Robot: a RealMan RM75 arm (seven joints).
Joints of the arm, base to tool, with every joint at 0 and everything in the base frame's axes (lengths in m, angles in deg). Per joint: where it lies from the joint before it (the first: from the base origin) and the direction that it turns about. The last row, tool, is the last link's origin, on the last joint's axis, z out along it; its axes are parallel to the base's.
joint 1: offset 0.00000 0.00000 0.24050 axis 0 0 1
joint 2: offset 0.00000 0.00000 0.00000 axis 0 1 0
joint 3: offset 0.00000 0.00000 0.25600 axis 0 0 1
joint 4: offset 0.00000 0.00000 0.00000 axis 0 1 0
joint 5: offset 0.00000 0.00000 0.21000 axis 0 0 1
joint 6: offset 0.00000 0.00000 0.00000 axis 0 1 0
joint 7: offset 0.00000 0.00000 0.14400 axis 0 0 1
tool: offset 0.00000 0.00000 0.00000
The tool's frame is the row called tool.
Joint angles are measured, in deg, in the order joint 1, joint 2, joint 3, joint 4, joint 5, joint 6, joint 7. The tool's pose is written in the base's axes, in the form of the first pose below.
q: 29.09 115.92 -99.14 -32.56 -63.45 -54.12 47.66
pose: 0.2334 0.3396 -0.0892 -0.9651 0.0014 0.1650 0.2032
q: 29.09 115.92 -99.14 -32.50 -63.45 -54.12 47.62
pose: 0.2337 0.3395 -0.0892 -0.9652 0.0015 0.1646 0.2031
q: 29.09 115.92 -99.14 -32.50 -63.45 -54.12 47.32
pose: 0.2337 0.3395 -0.0892 -0.9652 -0.0011 0.1641 0.2036
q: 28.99 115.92 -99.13 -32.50 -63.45 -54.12 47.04
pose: 0.2343 0.3391 -0.0892 -0.9652 -0.0025 0.1635 0.2042
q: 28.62 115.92 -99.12 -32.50 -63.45 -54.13 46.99
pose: 0.2365 0.3376 -0.0892 -0.9652 0.0002 0.1628 0.2048
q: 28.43 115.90 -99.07 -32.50 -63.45 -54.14 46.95
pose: 0.2377 0.3370 -0.0889 -0.9651 0.0015 0.1624 0.2055
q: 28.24 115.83 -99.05 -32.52 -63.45 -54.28 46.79
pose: 0.2388 0.3362 -0.0884 -0.9651 0.0012 0.1622 0.2056
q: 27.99 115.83 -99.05 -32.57 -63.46 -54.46 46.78
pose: 0.2397 0.3349 -0.0884 -0.9651 0.0024 0.1630 0.2049
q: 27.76 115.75 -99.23 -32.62 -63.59 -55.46 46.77
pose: 0.2396 0.3318 -0.0887 -0.9660 0.0003 0.1667 0.1977
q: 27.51 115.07 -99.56 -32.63 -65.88 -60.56 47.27
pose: 0.2390 0.3194 -0.0880 -0.9717 -0.0168 0.1762 0.1564
